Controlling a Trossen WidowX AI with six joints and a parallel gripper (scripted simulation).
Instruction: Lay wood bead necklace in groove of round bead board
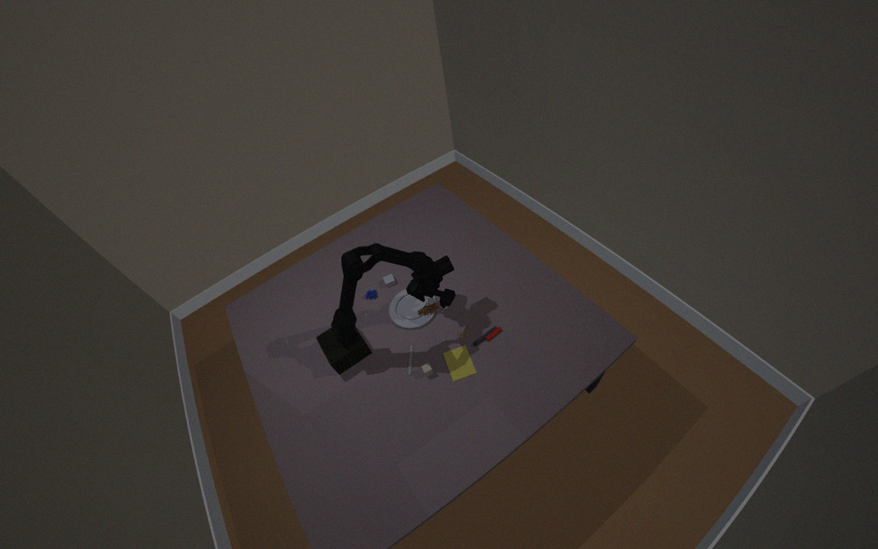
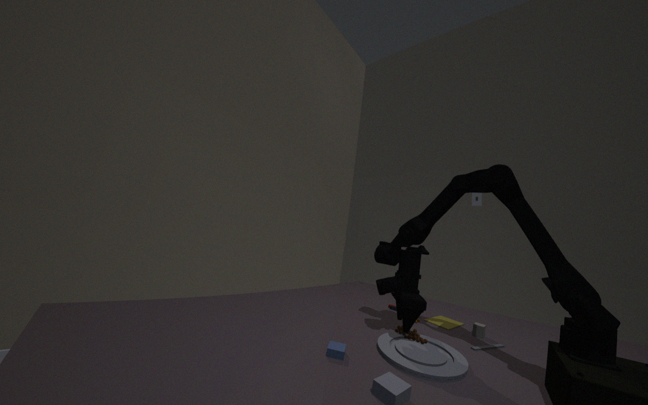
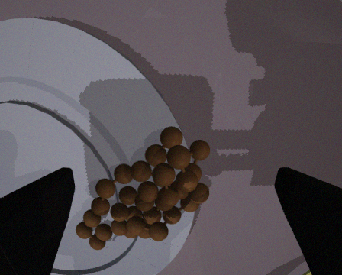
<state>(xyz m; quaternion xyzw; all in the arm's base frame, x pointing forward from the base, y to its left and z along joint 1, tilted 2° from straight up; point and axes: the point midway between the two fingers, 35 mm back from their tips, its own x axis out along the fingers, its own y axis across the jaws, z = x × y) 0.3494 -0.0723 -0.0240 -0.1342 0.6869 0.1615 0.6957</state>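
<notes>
The round bead board lies 6 cm behind my gripper tip, 7 cm to the left of it and 2 cm below it. Round my gripper tip: red-and-black tool (7 cm ahead, 25 cm to the right, 3 cm below); then blue block (8 cm ahead, 21 cm to the left, 2 cm below); then thin stick (22 cm behind, 11 cm to the right, 3 cm below).
</notes>
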